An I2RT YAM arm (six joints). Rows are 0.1 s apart.
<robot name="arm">
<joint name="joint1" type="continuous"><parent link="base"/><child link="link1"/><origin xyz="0 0 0.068"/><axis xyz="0 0 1"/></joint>
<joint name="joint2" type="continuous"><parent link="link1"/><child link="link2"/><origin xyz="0.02 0.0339 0.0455" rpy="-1.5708 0 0"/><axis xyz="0 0 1"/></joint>
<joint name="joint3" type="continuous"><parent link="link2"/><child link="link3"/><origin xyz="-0.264 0 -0.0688" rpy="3.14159 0 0"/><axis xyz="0 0 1"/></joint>
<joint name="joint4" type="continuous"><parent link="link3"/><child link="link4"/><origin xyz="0.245 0.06 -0.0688"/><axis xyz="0 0 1"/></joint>
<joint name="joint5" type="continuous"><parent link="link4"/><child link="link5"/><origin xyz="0.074 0.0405 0.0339" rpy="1.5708 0 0"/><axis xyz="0 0 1"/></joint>
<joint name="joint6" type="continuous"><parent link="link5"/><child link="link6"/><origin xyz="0.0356 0 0.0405" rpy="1.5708 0 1.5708"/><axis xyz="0 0 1"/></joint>
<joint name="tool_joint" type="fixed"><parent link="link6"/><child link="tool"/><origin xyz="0 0 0" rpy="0 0 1.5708"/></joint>
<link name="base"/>
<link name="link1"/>
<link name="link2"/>
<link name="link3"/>
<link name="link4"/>
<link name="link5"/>
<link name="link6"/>
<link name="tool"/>
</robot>
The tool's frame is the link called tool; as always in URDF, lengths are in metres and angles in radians. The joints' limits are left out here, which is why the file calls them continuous.
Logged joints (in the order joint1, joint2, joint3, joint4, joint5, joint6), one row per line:
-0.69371 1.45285 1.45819 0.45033 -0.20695 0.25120
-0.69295 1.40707 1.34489 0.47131 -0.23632 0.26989
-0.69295 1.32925 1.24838 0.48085 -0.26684 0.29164
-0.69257 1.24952 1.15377 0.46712 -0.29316 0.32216
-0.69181 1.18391 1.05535 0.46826 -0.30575 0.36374
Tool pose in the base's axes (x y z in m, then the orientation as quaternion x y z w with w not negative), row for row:
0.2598 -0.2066 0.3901 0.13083 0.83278 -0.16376 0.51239
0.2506 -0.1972 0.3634 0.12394 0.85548 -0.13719 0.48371
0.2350 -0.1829 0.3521 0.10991 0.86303 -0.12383 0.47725
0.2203 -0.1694 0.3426 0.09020 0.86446 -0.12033 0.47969
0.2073 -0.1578 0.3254 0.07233 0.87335 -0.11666 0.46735
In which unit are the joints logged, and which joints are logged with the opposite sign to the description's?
The joints are logged in radians. Opposite sign: joint4, joint6.
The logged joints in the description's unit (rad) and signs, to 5 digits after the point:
-0.69371 1.45285 1.45819 -0.45033 -0.20695 -0.25120
-0.69295 1.40707 1.34489 -0.47131 -0.23632 -0.26989
-0.69295 1.32925 1.24838 -0.48085 -0.26684 -0.29164
-0.69257 1.24952 1.15377 -0.46712 -0.29316 -0.32216
-0.69181 1.18391 1.05535 -0.46826 -0.30575 -0.36374

